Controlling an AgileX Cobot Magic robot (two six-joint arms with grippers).
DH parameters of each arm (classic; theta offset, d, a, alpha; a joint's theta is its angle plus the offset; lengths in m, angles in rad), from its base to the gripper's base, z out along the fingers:
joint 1: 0 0.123 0 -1.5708
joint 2: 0.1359 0 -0.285 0
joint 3: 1.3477 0 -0.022 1.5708
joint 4: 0 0.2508 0 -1.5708
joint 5: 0 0 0.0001 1.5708
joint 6: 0 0.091 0 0
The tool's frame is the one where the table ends.
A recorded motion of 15 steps. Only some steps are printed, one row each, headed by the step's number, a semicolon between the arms.
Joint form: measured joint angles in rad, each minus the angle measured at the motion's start. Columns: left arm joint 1, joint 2, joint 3, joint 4, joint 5, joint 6; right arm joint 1, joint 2, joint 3, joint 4, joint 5, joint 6.
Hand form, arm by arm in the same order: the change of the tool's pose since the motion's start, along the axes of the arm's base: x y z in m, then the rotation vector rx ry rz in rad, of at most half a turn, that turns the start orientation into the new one. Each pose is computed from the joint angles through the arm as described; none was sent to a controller.
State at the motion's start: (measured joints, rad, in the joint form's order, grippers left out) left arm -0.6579 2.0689 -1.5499 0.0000 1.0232 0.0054; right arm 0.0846 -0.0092 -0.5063 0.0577 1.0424 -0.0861
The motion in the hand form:
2: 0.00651 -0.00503 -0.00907 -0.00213 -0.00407 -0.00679; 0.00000 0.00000 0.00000 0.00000 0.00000 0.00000
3: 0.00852 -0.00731 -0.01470 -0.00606 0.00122 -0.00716; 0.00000 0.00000 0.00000 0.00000 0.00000 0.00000
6: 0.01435 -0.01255 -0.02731 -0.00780 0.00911 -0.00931; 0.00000 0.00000 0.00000 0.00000 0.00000 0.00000
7: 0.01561 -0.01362 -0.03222 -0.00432 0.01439 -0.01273; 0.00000 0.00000 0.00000 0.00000 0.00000 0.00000
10: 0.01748 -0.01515 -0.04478 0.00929 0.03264 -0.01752; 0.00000 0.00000 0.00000 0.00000 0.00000 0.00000
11: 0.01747 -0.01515 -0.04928 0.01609 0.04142 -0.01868; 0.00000 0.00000 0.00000 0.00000 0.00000 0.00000
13: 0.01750 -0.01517 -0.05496 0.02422 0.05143 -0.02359; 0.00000 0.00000 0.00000 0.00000 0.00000 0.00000
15: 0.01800 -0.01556 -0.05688 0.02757 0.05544 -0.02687; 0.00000 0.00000 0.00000 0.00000 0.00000 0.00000
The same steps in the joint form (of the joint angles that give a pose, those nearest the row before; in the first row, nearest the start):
2: 0.0000 0.0385 -0.0281 0.0000 -0.0149 0.0068; 0.0000 0.0000 0.0000 0.0000 0.0000 0.0000
3: 0.0000 0.0567 -0.0364 -0.0075 -0.0230 0.0105; 0.0000 0.0000 0.0000 0.0000 0.0000 0.0000
6: 0.0000 0.1025 -0.0650 -0.0152 -0.0349 0.0163; 0.0000 0.0000 0.0000 0.0000 0.0000 0.0000
7: 0.0000 0.1170 -0.0708 -0.0163 -0.0373 0.0203; 0.0000 0.0000 0.0000 0.0000 0.0000 0.0000
10: 0.0000 0.1507 -0.0799 -0.0172 -0.0391 0.0257; 0.0000 0.0000 0.0000 0.0000 0.0000 0.0000
11: 0.0000 0.1610 -0.0799 -0.0172 -0.0382 0.0269; 0.0000 0.0000 0.0000 0.0000 0.0000 0.0000
13: 0.0000 0.1739 -0.0800 -0.0172 -0.0382 0.0319; 0.0000 0.0000 0.0000 0.0000 0.0000 0.0000
15: 0.0000 0.1807 -0.0847 -0.0172 -0.0351 0.0352; 0.0000 0.0000 0.0000 0.0000 0.0000 0.0000

